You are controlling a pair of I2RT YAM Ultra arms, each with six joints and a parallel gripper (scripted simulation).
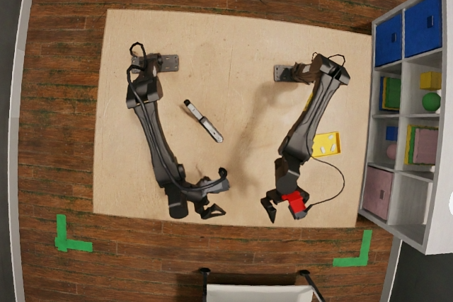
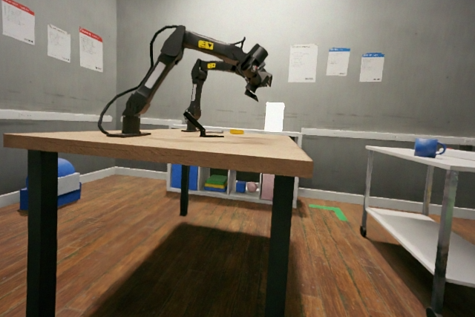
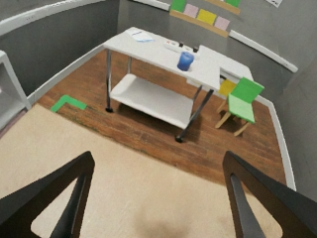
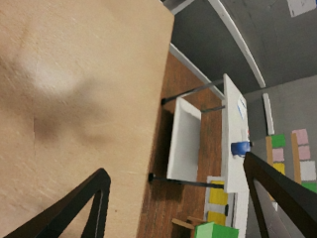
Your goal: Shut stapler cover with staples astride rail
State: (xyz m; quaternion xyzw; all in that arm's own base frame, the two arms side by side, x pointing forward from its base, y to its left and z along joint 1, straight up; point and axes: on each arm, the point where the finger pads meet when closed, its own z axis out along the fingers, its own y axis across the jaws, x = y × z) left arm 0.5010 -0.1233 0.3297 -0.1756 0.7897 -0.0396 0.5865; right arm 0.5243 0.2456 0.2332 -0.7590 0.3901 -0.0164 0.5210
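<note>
Now: the stapler cover 310 mm behind my right hand, 160 mm below it and 110 mm to the right of it. Also, from my right hand: stapler: 270 mm behind, 190 mm below, 80 mm to the right; then yellow tray: 440 mm to the left, 220 mm below, 200 mm behind.
</note>
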